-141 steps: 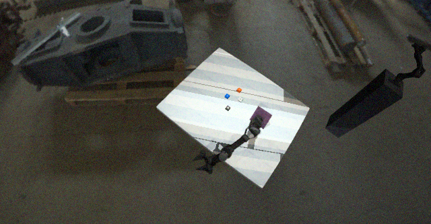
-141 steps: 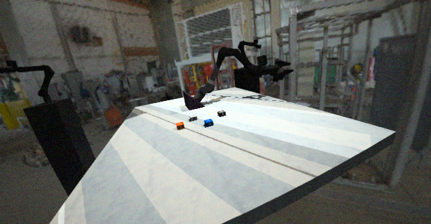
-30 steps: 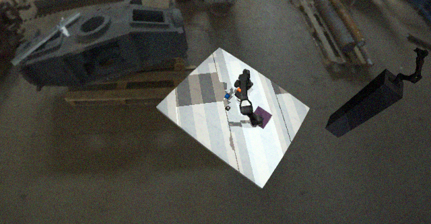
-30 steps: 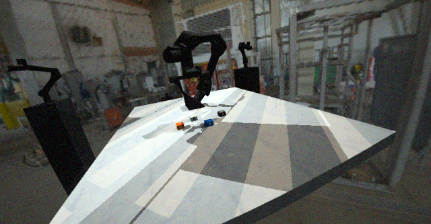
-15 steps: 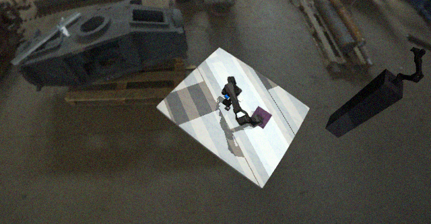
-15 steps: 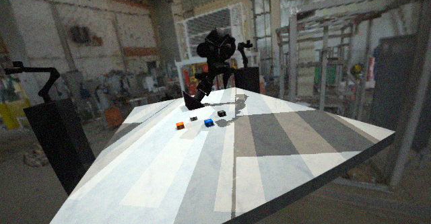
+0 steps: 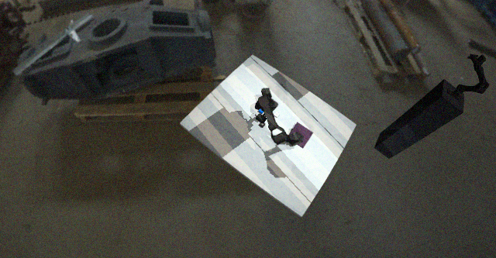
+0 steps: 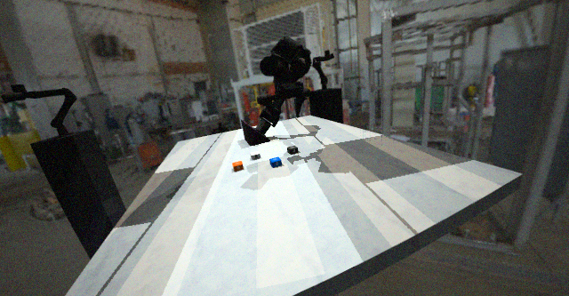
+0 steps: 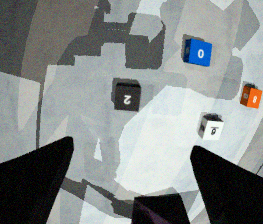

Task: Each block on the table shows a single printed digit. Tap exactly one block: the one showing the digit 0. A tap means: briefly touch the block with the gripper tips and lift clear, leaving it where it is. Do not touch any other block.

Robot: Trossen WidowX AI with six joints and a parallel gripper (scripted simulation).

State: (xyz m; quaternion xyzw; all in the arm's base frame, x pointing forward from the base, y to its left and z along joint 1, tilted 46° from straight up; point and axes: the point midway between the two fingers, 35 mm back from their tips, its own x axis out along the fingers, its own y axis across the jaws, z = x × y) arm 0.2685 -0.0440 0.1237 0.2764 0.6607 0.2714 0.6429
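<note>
My gripper tip is 12 cm above the blue block, 9 cm to the left of it and 8 cm short of it. Round my gripper tip: orange block (21 cm to the right, 12 cm below, 3 cm ahead); black block (12 cm below, 1 cm ahead); white block (13 cm to the right, 12 cm below, 3 cm behind).
</note>
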